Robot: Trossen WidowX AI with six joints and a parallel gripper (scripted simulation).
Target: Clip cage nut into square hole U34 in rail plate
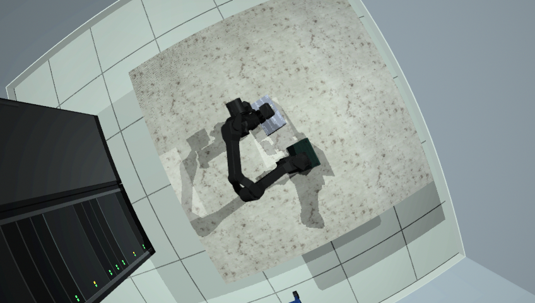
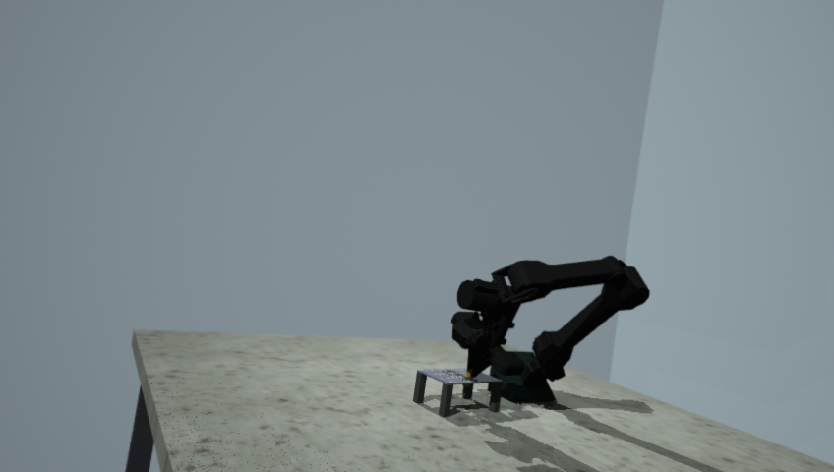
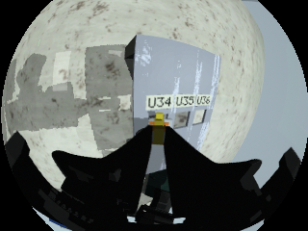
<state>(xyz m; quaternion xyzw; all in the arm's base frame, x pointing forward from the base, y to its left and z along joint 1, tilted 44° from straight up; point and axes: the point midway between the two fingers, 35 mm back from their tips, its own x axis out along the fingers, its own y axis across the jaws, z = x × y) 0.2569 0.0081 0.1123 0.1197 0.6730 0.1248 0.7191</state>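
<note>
My gripper tip is 1 cm above the cage nut.
</note>
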